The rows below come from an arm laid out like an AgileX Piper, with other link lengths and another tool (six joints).
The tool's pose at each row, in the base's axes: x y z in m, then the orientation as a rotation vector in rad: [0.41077, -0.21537, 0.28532, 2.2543, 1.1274, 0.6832]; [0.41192, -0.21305, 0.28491, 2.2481, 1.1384, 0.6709]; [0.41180, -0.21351, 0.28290, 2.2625, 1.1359, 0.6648]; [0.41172, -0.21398, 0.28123, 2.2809, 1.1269, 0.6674]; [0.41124, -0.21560, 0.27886, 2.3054, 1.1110, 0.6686]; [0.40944, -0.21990, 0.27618, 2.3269, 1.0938, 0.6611]
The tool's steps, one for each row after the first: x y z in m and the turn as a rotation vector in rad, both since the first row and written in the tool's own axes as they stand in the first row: [0.00244, -0.00082, 0.00051, 0.0020, -0.0056, -0.0119]; [0.00159, -0.00195, 0.00202, 0.0130, -0.0091, -0.0050]; [0.00082, -0.00283, 0.00330, 0.0229, -0.0082, 0.0094]; [-0.00125, -0.00380, 0.00510, 0.0347, -0.0098, 0.0299]; [-0.00629, -0.00432, 0.00689, 0.0447, -0.0182, 0.0475]
